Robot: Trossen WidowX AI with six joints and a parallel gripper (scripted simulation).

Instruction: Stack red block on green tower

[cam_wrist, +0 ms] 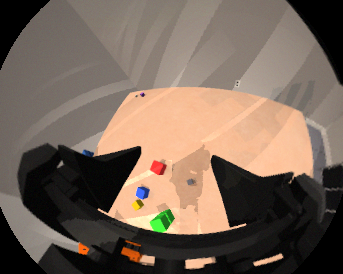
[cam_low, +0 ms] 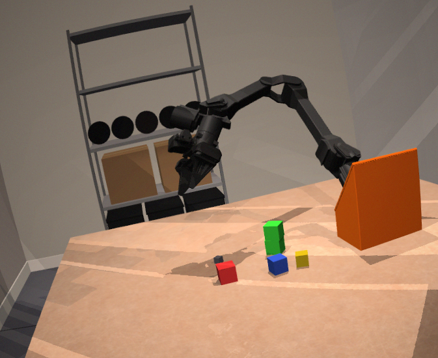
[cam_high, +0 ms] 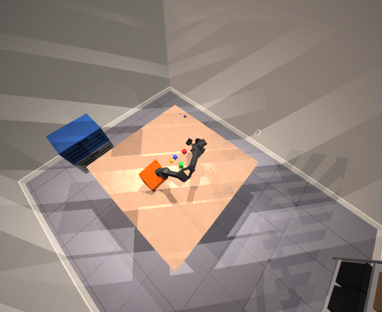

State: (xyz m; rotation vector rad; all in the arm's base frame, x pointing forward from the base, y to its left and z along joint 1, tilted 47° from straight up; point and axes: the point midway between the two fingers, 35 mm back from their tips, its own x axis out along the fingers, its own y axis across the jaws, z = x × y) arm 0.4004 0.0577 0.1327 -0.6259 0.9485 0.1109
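The red block is 19 cm below my gripper tip, 10 cm to the left of it and 6 cm behind it. Also, from my gripper tip: blue block: 19 cm below, 18 cm behind, 12 cm to the left; dark grey cube: 20 cm below, 5 cm behind, 2 cm to the right; yellow block: 24 cm behind, 19 cm below, 11 cm to the left.
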